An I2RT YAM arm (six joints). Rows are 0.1 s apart.
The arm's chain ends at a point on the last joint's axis. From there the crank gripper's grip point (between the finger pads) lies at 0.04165 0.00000 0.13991 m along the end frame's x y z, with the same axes.
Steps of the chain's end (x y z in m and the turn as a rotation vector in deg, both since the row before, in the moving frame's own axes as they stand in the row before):
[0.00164 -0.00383 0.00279 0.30 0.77 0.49]
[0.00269 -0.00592 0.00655 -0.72 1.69 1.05]
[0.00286 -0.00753 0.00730 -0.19 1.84 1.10]
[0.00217 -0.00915 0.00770 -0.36 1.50 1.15]
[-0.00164 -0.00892 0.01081 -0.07 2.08 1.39]
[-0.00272 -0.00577 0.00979 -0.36 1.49 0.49]
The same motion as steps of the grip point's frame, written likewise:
[0.00352 -0.00420 0.00222 0.30 0.77 0.49]
[0.00677 -0.00337 0.00525 -0.72 1.69 1.05]
[0.00732 -0.00623 0.00589 -0.19 1.84 1.10]
[0.00580 -0.00740 0.00656 -0.36 1.50 1.15]
[0.00340 -0.00768 0.00921 -0.07 2.08 1.39]
[0.00090 -0.00452 0.00866 -0.36 1.49 0.49]

